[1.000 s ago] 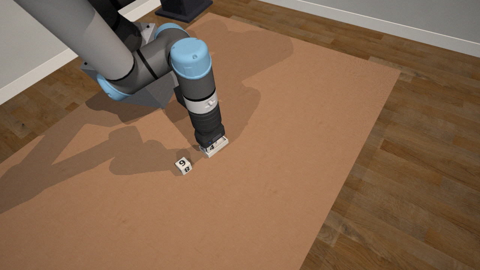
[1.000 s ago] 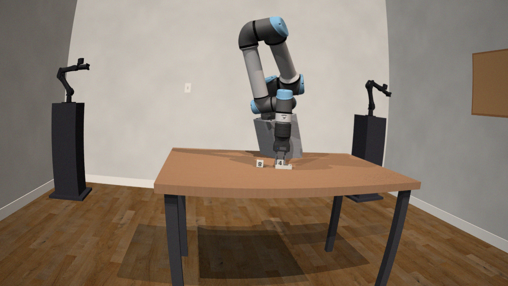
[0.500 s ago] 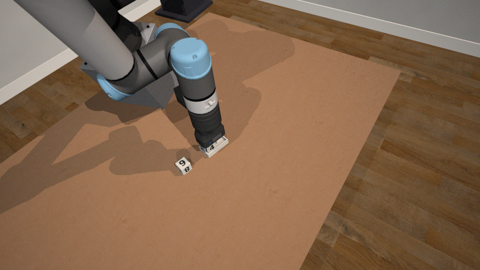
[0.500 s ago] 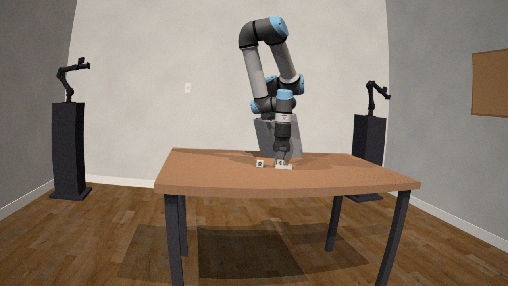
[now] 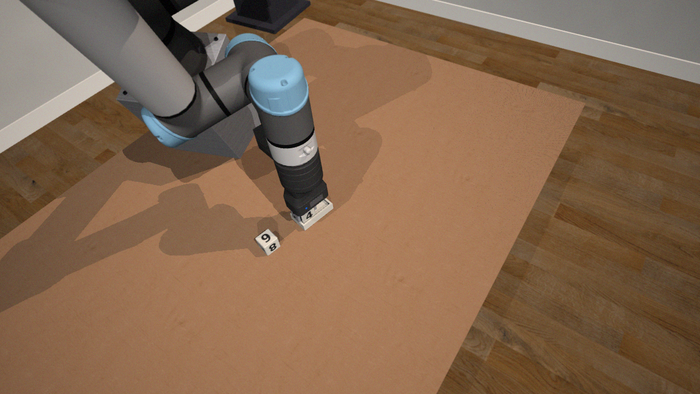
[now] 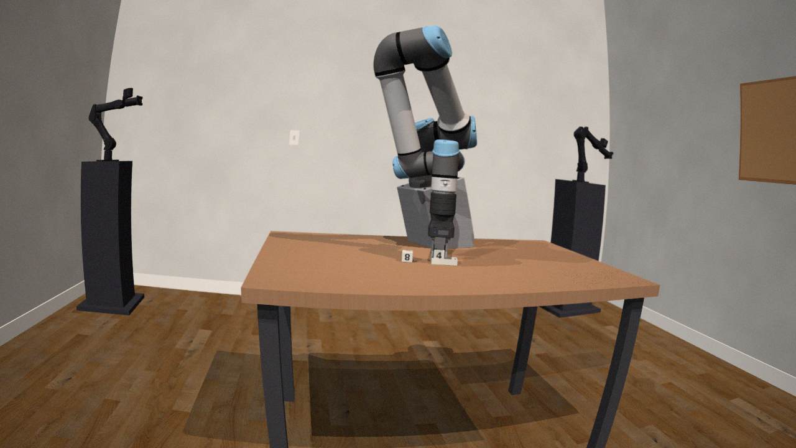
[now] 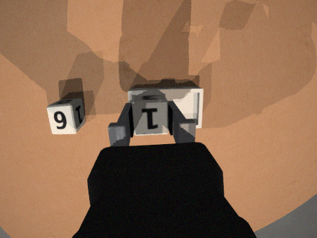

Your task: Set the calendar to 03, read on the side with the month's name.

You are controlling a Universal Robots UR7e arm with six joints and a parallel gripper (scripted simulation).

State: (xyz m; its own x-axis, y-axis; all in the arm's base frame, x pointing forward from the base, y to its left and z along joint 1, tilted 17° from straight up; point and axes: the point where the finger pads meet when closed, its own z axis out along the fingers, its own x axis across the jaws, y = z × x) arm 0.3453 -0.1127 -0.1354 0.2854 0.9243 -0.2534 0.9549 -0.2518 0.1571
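Right now the white tray is 3 cm below my hand and 2 cm to the left of it.
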